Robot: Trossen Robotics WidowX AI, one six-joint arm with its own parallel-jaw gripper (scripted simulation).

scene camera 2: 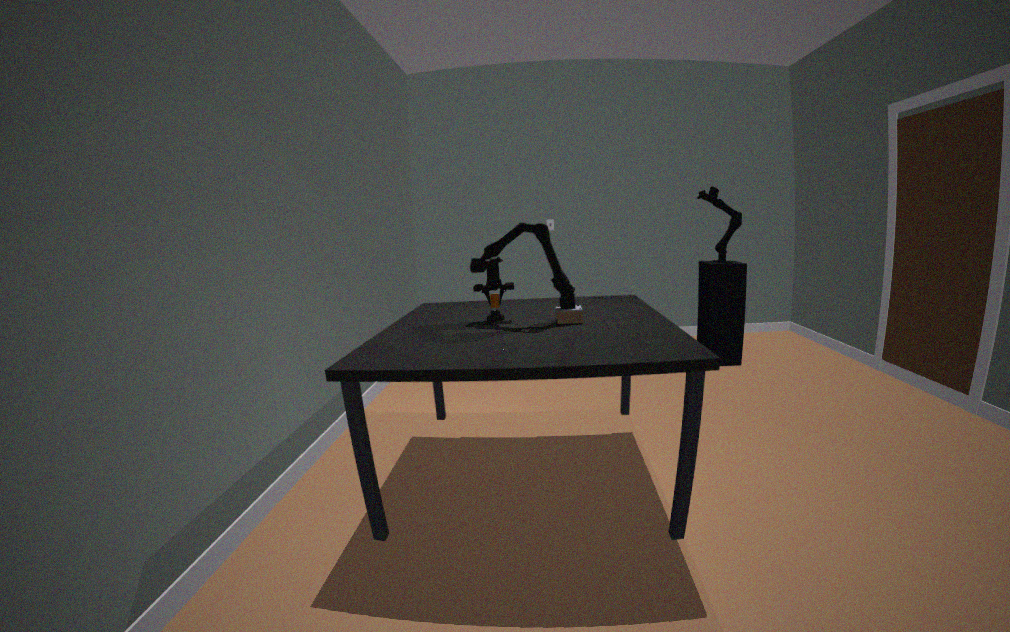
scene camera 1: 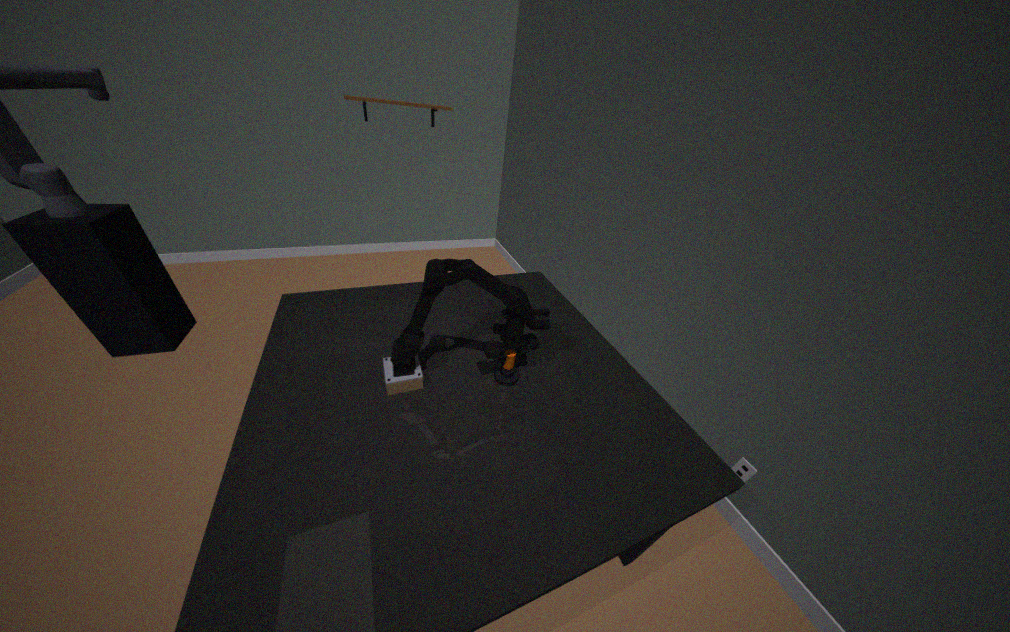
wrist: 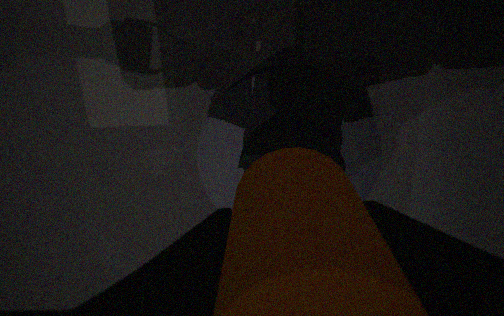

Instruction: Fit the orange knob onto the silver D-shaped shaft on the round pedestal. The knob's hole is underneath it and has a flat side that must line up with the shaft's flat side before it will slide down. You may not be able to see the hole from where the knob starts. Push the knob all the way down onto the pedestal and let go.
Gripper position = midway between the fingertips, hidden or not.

Note:
In view: the gripper (scene camera 1: 508, 363).
The gripper also shows in the wrist view (wrist: 295, 217).

